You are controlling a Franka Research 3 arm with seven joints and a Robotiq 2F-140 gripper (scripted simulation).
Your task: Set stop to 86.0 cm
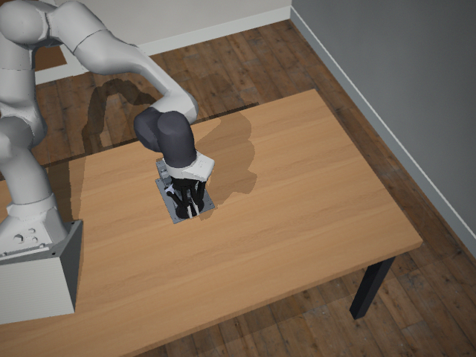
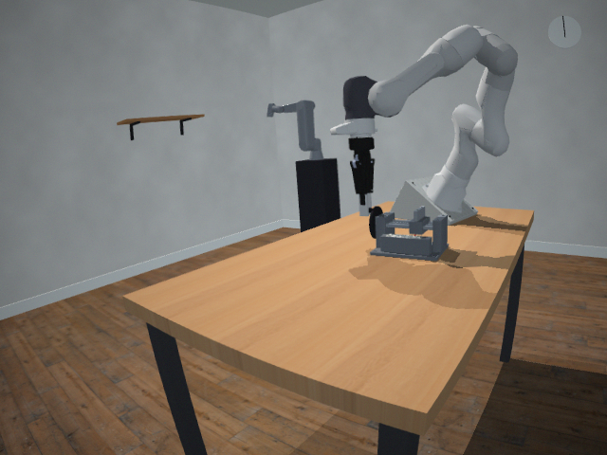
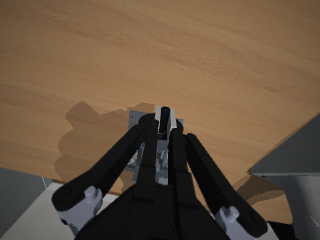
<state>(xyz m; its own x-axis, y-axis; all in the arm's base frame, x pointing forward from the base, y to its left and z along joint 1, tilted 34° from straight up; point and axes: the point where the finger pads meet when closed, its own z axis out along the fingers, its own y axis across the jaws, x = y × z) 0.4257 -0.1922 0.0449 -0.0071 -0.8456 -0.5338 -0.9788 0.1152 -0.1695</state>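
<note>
Right now the black handwheel is 2 cm to the left of my hand and 3 cm below it. From my hand the other things lie so: sliding stop block 1 cm ahead, 17 cm to the left, 4 cm below.
</note>
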